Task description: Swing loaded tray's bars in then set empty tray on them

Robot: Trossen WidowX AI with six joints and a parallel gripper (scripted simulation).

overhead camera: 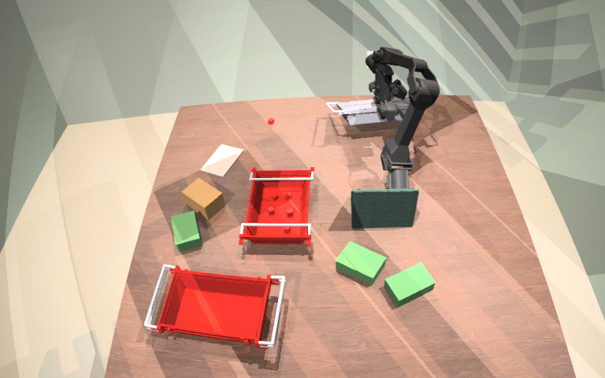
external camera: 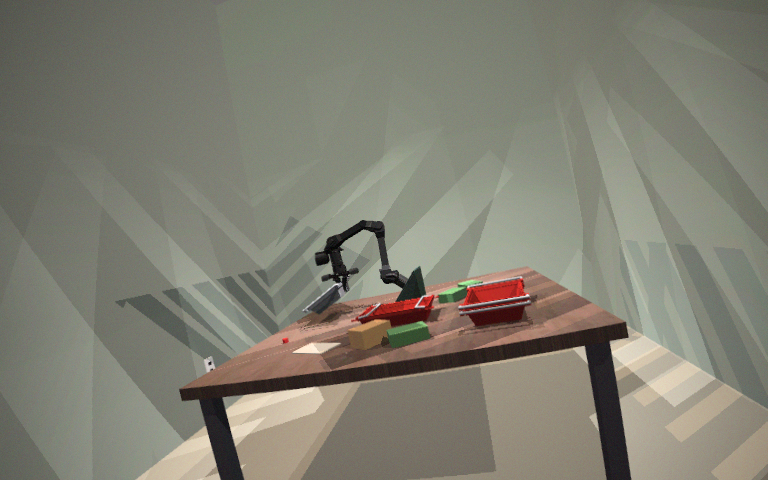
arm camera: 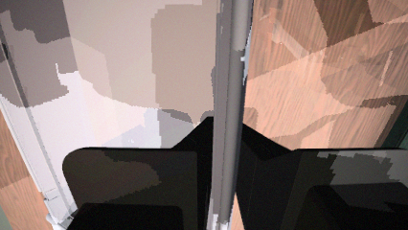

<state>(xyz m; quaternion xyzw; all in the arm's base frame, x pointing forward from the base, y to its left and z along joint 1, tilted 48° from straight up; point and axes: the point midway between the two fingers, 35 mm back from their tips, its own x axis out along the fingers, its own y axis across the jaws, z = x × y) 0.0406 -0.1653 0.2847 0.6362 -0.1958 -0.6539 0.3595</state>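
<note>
The grey tray is 80 mm to the right of my gripper tip and 20 mm ahead of it. Also, from my gripper tip: white sheet (580 mm ahead, 120 mm to the left, 120 mm below); red cube (430 mm ahead, 110 mm to the right, 110 mm below); tan box (580 mm ahead, 340 mm to the left, 90 mm below).
</note>
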